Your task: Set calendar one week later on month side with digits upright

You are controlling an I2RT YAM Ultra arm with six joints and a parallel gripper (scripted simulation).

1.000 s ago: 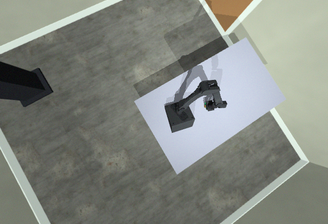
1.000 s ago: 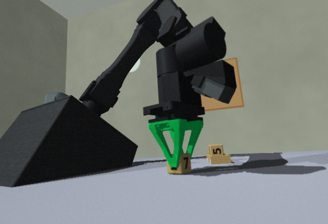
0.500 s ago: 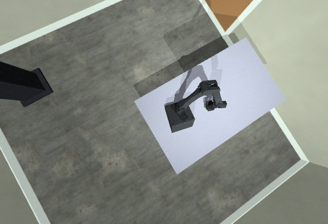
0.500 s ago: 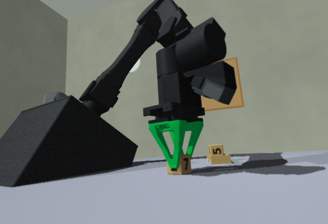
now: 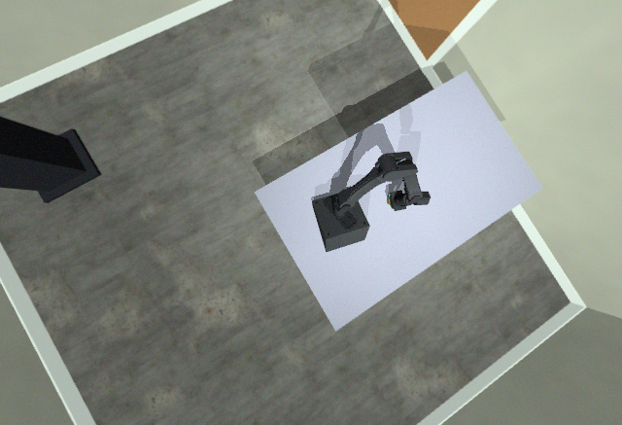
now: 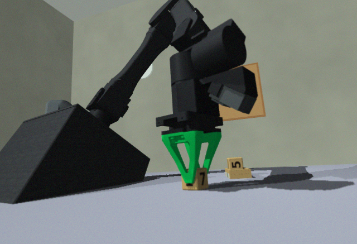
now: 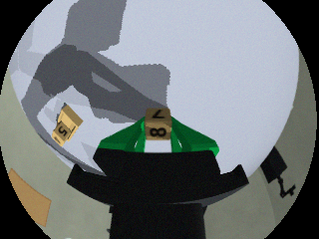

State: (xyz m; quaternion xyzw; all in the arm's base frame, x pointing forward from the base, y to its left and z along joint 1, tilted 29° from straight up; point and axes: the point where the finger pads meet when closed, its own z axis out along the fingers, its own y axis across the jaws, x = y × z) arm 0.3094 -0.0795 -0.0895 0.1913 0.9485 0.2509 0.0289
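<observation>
Now: the wooden cube right at my hand. From my hand the other things lie so: wooden tray 50 mm ahead, 160 mm to the left, 10 mm below.
</observation>
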